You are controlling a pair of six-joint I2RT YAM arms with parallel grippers.
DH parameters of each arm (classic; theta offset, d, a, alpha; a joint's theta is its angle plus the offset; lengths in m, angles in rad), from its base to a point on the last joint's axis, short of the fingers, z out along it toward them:
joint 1: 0 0.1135 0.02 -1.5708
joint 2: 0 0 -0.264 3.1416
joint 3: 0.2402 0 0.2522 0
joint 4: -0.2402 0 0.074 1.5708
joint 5: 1.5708 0 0 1.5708
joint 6: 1.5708 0.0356 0 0
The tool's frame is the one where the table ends.
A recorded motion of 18 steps. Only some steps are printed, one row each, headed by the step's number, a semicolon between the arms.
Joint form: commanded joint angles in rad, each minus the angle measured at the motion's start. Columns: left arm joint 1, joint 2, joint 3, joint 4, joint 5, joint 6; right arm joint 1, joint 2, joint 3, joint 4, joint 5, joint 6.
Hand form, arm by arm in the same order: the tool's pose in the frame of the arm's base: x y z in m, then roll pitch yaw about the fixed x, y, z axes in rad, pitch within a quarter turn. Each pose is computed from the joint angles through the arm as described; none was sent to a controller.
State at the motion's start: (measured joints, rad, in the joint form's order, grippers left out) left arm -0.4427 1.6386 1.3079 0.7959 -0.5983 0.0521; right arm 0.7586 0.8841 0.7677 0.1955 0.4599 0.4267
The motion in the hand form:
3: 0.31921 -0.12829 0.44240 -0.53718 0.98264 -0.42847; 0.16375 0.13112 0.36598 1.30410 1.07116 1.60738
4: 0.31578 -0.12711 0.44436 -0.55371 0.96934 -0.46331; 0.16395 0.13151 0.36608 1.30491 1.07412 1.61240
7: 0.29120 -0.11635 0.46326 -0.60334 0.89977 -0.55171; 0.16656 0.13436 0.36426 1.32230 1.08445 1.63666
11: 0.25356 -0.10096 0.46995 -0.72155 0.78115 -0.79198; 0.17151 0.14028 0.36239 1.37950 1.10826 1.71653
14: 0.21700 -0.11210 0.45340 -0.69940 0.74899 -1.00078; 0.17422 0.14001 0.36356 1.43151 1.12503 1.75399
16: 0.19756 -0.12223 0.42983 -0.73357 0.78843 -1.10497; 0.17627 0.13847 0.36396 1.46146 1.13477 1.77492
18: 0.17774 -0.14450 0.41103 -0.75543 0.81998 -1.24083; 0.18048 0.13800 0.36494 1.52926 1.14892 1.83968
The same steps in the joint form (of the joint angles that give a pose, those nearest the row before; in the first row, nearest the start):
3: 0.0071 -0.1260 -0.0070 0.0064 0.0551 -0.0475; -0.0054 0.0087 0.0115 0.0607 0.0172 -0.0079
4: 0.0071 -0.1398 -0.0132 0.0003 0.0675 -0.0703; -0.0054 0.0102 0.0131 0.0591 0.0126 -0.0094
7: 0.0071 -0.2300 -0.0300 -0.0380 0.0875 -0.1347; -0.0054 0.0255 0.0161 0.0591 0.0035 -0.0110
11: 0.0070 -0.3820 -0.1218 -0.0919 0.1486 -0.3307; -0.0054 0.0561 0.0345 0.0362 -0.0257 -0.0110
14: -0.0828 -0.5060 -0.2687 -0.0658 0.2577 -0.4156; -0.0146 0.0655 0.0544 -0.0020 -0.0258 -0.0125
16: -0.1628 -0.5751 -0.3821 -0.0689 0.2563 -0.4187; -0.0267 0.0685 0.0637 -0.0236 -0.0318 -0.0140
18: -0.2932 -0.6015 -0.4577 -0.0521 0.2487 -0.4111; -0.0436 0.0822 0.0866 -0.0650 -0.0517 -0.0125

